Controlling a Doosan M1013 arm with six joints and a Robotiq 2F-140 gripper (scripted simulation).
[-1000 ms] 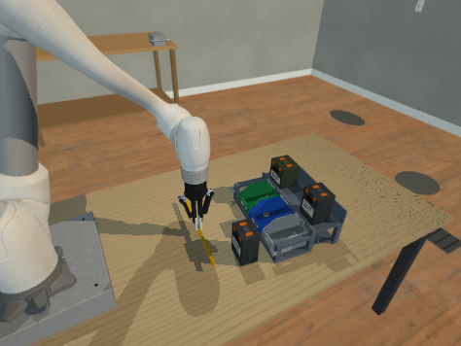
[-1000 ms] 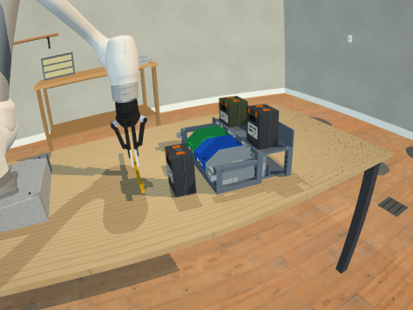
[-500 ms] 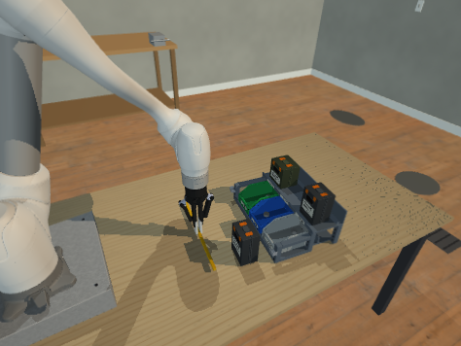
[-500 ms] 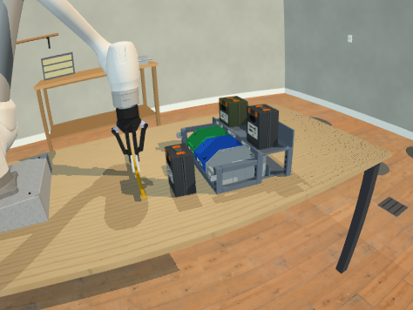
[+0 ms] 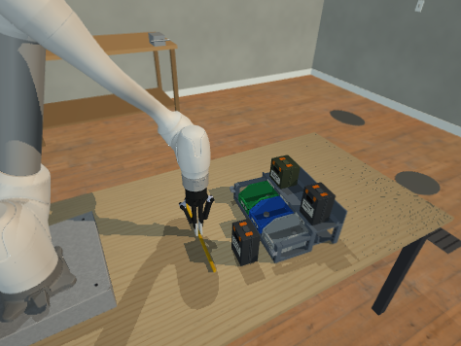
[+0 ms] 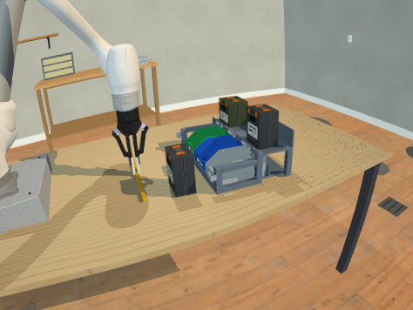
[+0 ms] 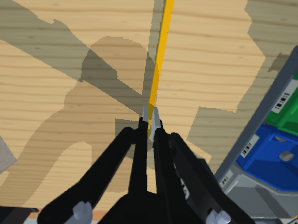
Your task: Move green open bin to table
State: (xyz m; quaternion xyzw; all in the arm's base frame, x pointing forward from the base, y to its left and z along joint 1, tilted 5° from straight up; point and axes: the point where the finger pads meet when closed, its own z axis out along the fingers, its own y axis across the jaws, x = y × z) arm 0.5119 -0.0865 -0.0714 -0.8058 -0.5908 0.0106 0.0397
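Right now the thin yellow bar is 30 mm below my hand. The rest, counted from my hand: green open bin: 310 mm ahead, 20 mm to the right; grey bin: 250 mm ahead, 240 mm to the right; blue bin: 280 mm ahead, 130 mm to the right.
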